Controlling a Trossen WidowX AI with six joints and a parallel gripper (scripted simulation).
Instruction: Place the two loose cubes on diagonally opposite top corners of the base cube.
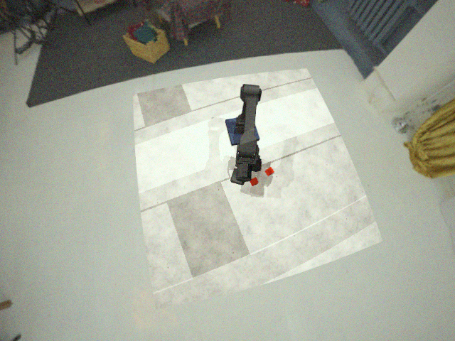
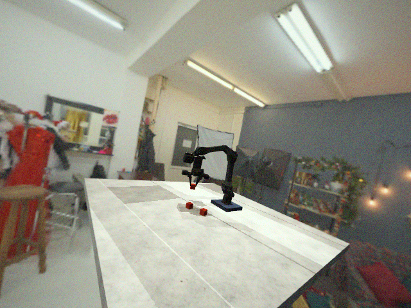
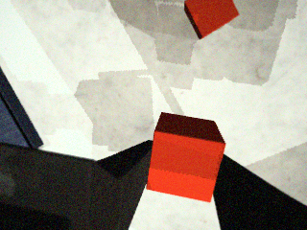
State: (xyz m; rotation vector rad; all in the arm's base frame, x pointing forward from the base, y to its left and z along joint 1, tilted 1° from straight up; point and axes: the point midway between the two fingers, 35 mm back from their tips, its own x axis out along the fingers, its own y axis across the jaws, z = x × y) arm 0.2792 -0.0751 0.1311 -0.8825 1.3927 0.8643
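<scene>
The red cube is 100 mm below my gripper tip, 80 mm to the left of it and 50 mm ahead of it.
</scene>
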